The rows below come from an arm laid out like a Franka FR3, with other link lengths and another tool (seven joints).
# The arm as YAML. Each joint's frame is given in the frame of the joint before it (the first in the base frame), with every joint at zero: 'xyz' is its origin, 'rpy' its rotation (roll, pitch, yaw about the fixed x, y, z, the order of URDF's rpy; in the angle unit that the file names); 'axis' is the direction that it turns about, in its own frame. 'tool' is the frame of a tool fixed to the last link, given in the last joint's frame.
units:
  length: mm
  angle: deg
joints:
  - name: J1
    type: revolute
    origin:
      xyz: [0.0, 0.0, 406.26]
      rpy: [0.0, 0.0, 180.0]
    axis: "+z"
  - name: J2
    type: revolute
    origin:
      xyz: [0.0, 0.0, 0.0]
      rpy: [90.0, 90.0, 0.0]
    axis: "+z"
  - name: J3
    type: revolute
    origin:
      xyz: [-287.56, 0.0, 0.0]
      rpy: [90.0, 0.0, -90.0]
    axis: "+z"
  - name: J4
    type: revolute
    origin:
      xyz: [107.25, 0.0, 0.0]
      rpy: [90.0, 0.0, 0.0]
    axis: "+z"
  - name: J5
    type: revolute
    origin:
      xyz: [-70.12, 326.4, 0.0]
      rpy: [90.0, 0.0, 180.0]
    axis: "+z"
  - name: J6
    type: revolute
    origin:
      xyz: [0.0, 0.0, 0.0]
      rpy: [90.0, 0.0, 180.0]
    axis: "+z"
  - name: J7
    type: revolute
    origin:
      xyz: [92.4, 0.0, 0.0]
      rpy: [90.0, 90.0, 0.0]
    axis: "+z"
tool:
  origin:
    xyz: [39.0, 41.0, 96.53]
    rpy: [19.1, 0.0, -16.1]
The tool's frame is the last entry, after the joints.
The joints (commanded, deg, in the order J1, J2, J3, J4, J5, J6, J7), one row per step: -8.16 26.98 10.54 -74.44 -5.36 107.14 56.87; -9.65 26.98 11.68 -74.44 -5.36 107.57 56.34; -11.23 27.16 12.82 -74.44 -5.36 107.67 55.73; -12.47 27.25 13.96 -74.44 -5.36 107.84 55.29; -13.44 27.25 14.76 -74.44 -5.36 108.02 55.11; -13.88 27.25 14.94 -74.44 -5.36 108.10 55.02; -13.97 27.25 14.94 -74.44 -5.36 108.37 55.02; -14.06 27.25 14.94 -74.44 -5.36 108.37 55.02; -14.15 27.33 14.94 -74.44 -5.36 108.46 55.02; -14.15 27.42 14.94 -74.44 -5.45 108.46 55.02; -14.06 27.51 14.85 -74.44 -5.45 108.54 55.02; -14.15 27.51 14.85 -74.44 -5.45 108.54 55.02
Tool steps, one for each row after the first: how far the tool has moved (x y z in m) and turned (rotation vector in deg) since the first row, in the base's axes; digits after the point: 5 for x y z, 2 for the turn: 0.00037 -0.00660 0.00205 0.47 -0.51 0.05; 0.00058 -0.01436 0.00108 0.94 -0.53 0.09; 0.00074 -0.01802 0.00153 1.42 -0.73 0.30; 0.00067 -0.02194 0.00286 1.76 -0.99 0.22; 0.00057 -0.02555 0.00328 1.83 -1.10 0.03; 0.00087 -0.02669 0.00403 1.83 -1.37 -0.07; 0.00080 -0.02782 0.00403 1.83 -1.37 -0.16; 0.00104 -0.02900 0.00329 1.85 -1.39 -0.25; 0.00126 -0.02912 0.00220 1.78 -1.30 -0.23; 0.00160 -0.02896 0.00121 1.76 -1.28 -0.22; 0.00154 -0.03009 0.00121 1.76 -1.28 -0.31
